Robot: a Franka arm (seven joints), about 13 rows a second.
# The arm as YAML. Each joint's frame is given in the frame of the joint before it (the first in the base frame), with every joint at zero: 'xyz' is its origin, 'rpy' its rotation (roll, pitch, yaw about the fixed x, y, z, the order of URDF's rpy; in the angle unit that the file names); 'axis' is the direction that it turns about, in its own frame. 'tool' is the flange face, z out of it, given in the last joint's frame.
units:
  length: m
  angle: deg
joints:
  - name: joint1
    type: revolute
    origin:
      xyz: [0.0, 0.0, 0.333]
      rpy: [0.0, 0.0, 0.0]
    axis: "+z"
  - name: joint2
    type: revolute
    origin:
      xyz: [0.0, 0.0, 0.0]
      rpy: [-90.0, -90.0, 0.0]
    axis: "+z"
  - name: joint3
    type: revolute
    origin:
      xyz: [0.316, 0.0, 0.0]
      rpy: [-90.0, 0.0, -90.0]
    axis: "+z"
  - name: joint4
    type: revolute
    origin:
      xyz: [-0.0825, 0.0, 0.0]
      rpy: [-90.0, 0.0, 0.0]
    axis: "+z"
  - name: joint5
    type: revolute
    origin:
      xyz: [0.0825, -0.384, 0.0]
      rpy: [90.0, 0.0, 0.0]
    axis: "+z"
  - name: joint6
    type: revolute
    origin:
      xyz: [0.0, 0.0, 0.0]
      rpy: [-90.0, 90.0, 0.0]
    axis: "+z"
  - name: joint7
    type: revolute
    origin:
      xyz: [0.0, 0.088, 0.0]
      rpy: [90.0, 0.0, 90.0]
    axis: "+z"
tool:
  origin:
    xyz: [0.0, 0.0, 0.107]
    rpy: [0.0, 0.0, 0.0]
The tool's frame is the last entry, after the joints.
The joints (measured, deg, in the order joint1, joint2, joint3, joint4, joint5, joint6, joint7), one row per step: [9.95, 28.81, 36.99, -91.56, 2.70, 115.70, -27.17]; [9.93, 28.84, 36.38, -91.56, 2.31, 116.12, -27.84]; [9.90, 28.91, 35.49, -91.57, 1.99, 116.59, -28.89]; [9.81, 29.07, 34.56, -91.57, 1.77, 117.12, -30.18]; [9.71, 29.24, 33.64, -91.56, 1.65, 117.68, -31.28]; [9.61, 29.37, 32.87, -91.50, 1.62, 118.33, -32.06]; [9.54, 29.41, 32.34, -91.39, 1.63, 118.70, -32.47]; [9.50, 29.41, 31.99, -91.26, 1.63, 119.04, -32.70]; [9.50, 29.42, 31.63, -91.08, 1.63, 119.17, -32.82]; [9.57, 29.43, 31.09, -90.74, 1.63, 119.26, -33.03]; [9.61, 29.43, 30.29, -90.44, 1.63, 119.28, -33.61]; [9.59, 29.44, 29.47, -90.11, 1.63, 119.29, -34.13]
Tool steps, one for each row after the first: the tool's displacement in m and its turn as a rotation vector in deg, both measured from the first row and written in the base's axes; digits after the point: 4 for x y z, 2 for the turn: [0.0053, -0.0045, -0.0016, -0.11, -0.76, 0.10]; [0.0125, -0.0111, -0.0045, -0.23, -1.57, 0.28]; [0.0205, -0.0185, -0.0081, -0.26, -2.33, 0.53]; [0.0285, -0.0260, -0.0116, -0.26, -3.00, 0.56]; [0.0356, -0.0323, -0.0136, -0.12, -3.68, 0.33]; [0.0406, -0.0368, -0.0141, -0.04, -4.13, 0.05]; [0.0442, -0.0396, -0.0135, 0.09, -4.58, -0.21]; [0.0474, -0.0422, -0.0129, 0.10, -4.86, -0.49]; [0.0517, -0.0456, -0.0116, 0.11, -5.28, -0.81]; [0.0575, -0.0515, -0.0113, -0.03, -5.74, -0.98]; [0.0639, -0.0582, -0.0108, -0.18, -6.19, -1.29]
